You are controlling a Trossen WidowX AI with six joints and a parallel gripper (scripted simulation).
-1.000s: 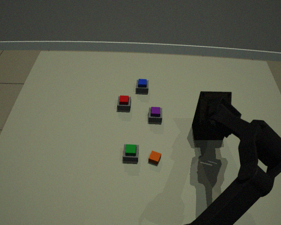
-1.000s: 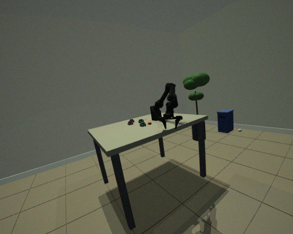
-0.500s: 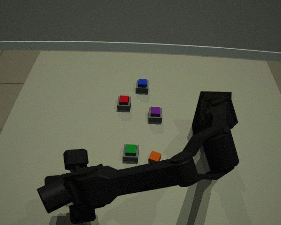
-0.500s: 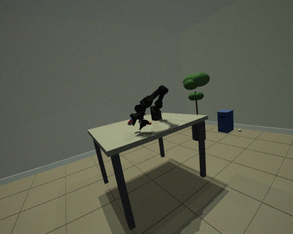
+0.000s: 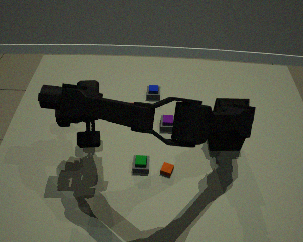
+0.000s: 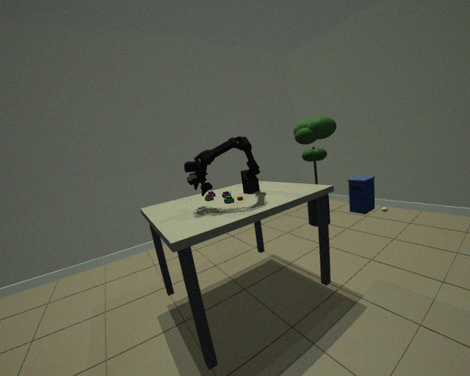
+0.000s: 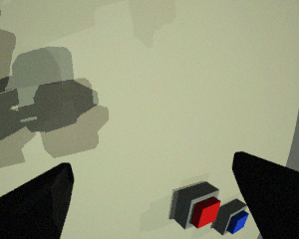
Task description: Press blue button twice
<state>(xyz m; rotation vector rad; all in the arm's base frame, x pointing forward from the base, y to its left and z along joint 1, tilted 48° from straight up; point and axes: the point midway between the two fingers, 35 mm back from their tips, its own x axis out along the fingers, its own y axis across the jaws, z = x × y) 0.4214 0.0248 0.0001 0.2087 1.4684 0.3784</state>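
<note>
Right now the blue button is 22 cm to the right of my gripper tip, 18 cm behind it and 6 cm below it. The rest, counted from my gripper tip: red button 12 cm to the right, 12 cm behind, 6 cm below; green button 15 cm behind, 10 cm to the left, 6 cm below; purple button 23 cm behind, 7 cm to the right, 6 cm below.
</note>
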